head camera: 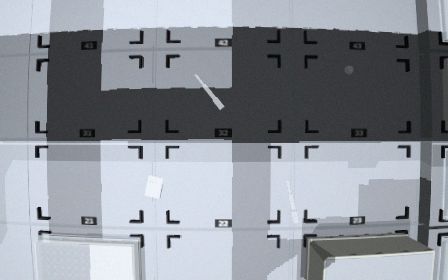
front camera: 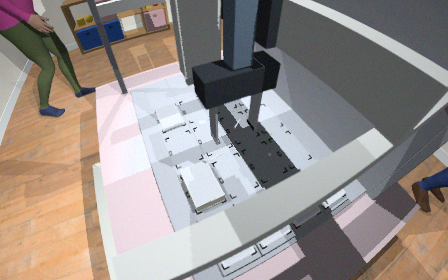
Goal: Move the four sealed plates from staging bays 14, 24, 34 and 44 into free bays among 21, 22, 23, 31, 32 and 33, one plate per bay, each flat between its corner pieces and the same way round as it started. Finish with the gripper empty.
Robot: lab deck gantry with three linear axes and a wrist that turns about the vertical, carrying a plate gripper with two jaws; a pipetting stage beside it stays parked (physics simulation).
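Frame: origin at the robot's base, x ahead, y left, z up, level; millimetres.
Seen in the pictures: gripper, fingertip midpoint: (front camera: 233, 132); robot's base at its link origin: (front camera: 155, 111).
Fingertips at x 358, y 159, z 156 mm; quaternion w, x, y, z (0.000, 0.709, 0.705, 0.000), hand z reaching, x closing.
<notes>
Pixels of each thing's top centre, then the offset from my fingertips to it. "pt": a spot on its surface instead.
- bay 22 at a spot on its surface: (head camera: 200, 200) pt dx -157, dy -27, dz -156 mm
- bay 23 at a spot on its surface: (head camera: 330, 200) pt dx -1, dy -29, dz -156 mm
- bay 31 at a spot on its surface: (head camera: 75, 110) pt dx -309, dy +80, dz -156 mm
- bay 32 at a spot on its surface: (head camera: 255, 110) pt dx -92, dy +79, dz -156 mm
- bay 33 at a spot on its surface: (head camera: 380, 105) pt dx +63, dy +86, dz -156 mm
- tall pale box at its top centre: (front camera: 201, 182) dx +34, dy -116, dz -114 mm
- low white plate at its top centre: (head camera: 84, 275) (front camera: 168, 114) dx -294, dy -116, dz -142 mm
- thin white stick at its top centre: (head camera: 208, 90) dx -146, dy +100, dz -148 mm
- small white card at its top centre: (head camera: 153, 187) dx -212, dy -11, dz -155 mm
- thin strip at its top centre: (head camera: 293, 202) dx -49, dy -27, dz -148 mm
My gripper (front camera: 236, 134) hangs over the middle of the deck in the front view, its two jaws apart with no plate between them; it does not show in the head view. Near the front rail, white sealed plates (front camera: 239, 257) (front camera: 275, 237) (front camera: 335, 199) sit in the staging row. A greyer one (front camera: 306, 216) sits in shadow there, partly hidden by the rail. In the head view, bay 21 (head camera: 75, 200), bay 22 (head camera: 200, 200), bay 23 (head camera: 330, 200), bay 31 (head camera: 75, 110), bay 32 (head camera: 255, 110) and bay 33 (head camera: 380, 105) hold no plates.
A tall pale box (front camera: 202, 182) (head camera: 380, 265) and a low white plate (front camera: 171, 116) (head camera: 111, 260) stand below bays 23 and 21. A thin white stick (head camera: 210, 92), a small white card (head camera: 154, 186) and a thin strip (head camera: 292, 202) show among the bays. A pale rail (front camera: 250, 212) crosses the front.
</notes>
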